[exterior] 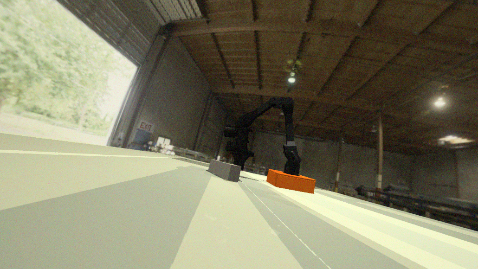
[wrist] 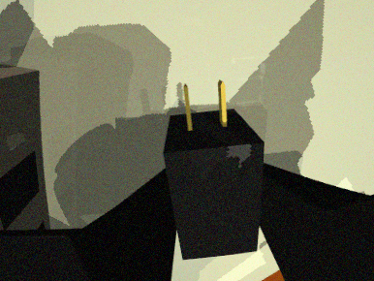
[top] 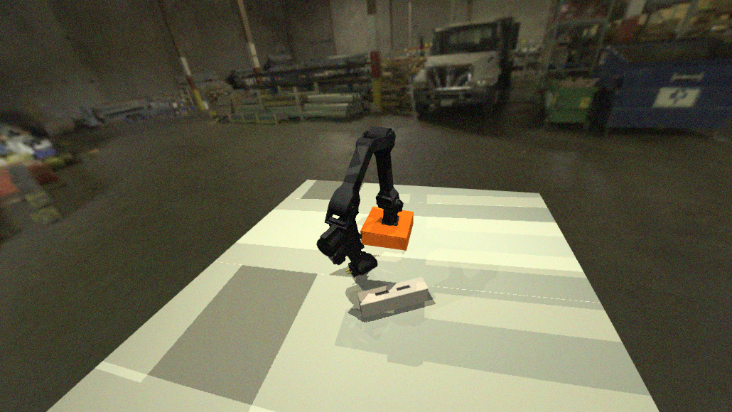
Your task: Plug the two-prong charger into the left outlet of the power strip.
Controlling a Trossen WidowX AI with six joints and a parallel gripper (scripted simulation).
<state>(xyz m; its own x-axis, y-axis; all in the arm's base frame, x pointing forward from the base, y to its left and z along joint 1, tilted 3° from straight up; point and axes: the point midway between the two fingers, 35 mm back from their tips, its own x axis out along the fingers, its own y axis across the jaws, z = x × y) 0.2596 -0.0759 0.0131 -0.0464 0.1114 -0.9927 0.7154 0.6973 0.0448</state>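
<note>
My gripper tip is 10 mm to the left of the black two-prong charger, 10 mm below it and 10 mm short of it.
</note>
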